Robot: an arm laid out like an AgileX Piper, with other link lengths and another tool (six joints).
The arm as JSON. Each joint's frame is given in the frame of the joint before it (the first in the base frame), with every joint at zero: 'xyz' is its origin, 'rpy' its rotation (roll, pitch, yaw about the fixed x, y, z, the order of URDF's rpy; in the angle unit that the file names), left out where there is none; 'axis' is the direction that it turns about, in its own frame. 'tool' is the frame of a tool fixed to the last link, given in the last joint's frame.
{
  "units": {
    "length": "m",
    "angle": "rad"
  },
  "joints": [
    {
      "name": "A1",
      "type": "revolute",
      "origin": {
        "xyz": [
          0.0,
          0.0,
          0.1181
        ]
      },
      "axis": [
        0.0,
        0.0,
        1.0
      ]
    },
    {
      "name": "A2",
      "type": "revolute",
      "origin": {
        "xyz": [
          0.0,
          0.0,
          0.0
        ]
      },
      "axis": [
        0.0,
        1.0,
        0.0
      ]
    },
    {
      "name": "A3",
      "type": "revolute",
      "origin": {
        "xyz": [
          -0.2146,
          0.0,
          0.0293
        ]
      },
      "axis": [
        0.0,
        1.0,
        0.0
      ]
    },
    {
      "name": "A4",
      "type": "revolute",
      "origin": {
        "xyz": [
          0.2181,
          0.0,
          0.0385
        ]
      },
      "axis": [
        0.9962,
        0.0,
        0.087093
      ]
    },
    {
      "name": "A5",
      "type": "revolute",
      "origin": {
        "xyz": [
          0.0,
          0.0,
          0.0
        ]
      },
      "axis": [
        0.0,
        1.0,
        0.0
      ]
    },
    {
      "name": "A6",
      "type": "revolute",
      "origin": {
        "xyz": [
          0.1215,
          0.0,
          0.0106
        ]
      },
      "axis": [
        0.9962,
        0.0,
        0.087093
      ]
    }
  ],
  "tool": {
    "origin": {
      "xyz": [
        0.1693,
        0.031,
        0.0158
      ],
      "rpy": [
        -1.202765,
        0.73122,
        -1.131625
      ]
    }
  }
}
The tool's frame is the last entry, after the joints.
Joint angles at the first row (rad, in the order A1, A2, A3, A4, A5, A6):
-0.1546 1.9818 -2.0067 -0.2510 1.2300 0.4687
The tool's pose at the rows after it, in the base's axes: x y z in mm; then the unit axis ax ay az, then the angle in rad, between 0 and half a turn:
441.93, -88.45, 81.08, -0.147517, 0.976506, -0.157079, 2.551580
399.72, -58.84, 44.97, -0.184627, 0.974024, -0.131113, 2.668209
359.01, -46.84, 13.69, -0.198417, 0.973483, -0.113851, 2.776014
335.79, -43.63, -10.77, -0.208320, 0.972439, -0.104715, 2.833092
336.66, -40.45, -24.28, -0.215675, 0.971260, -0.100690, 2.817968
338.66, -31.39, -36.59, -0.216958, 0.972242, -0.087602, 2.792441
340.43, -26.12, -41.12, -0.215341, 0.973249, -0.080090, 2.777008
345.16, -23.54, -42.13, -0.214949, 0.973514, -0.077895, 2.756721
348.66, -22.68, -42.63, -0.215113, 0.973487, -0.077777, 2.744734
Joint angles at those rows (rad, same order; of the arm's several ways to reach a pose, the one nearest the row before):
-0.1003 1.9255 -1.8993 -0.2626 1.2300 0.4601
-0.0377 1.8520 -1.6956 -0.2626 1.2301 0.4579
-0.0091 1.8082 -1.5340 -0.2616 1.2289 0.4674
-0.0033 1.7929 -1.4162 -0.2626 1.1862 0.4683
-0.0033 1.7929 -1.3526 -0.2606 1.1083 0.4697
-0.0033 1.7929 -1.2951 -0.2360 1.0297 0.4696
-0.0033 1.7929 -1.2727 -0.2195 0.9948 0.4697
-0.0033 1.7929 -1.2636 -0.2129 0.9664 0.4709
-0.0033 1.7954 -1.2614 -0.2117 0.9499 0.4722

